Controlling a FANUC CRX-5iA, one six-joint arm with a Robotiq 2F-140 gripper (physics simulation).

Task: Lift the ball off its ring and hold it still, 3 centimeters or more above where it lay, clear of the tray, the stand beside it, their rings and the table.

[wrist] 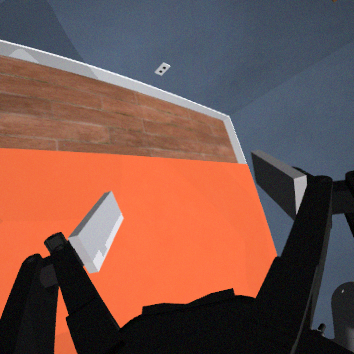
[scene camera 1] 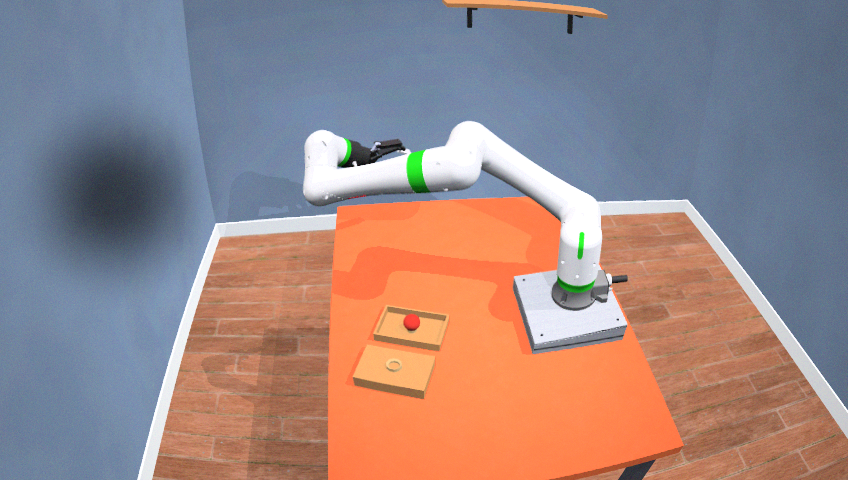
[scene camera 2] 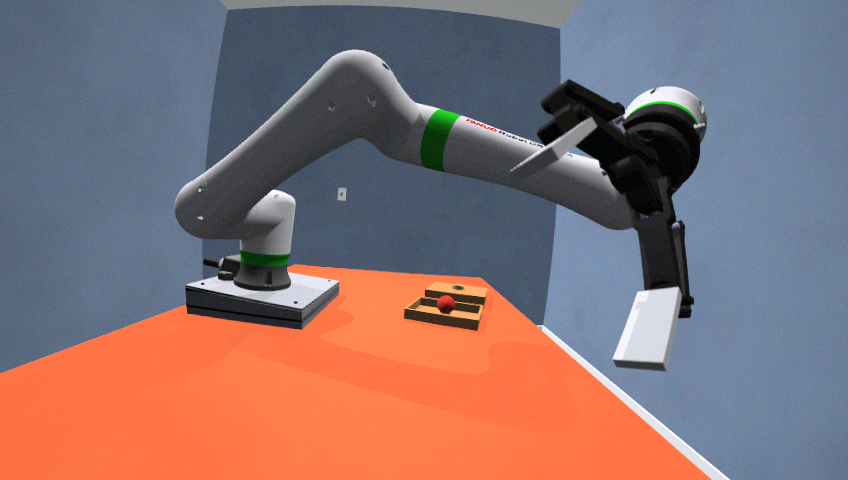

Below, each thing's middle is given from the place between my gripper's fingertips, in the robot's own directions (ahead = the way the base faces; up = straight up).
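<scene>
Wooden stand (scene camera 1: 383, 369), from my hand: 10 mm behind, 750 mm to the left, 200 mm below. Shallow wooden tray (scene camera 1: 433, 325), from my hand: 50 mm behind, 570 mm to the left, 210 mm below. Going by their middles, shallow wooden tray nearest to my hand of the things named here.
</scene>
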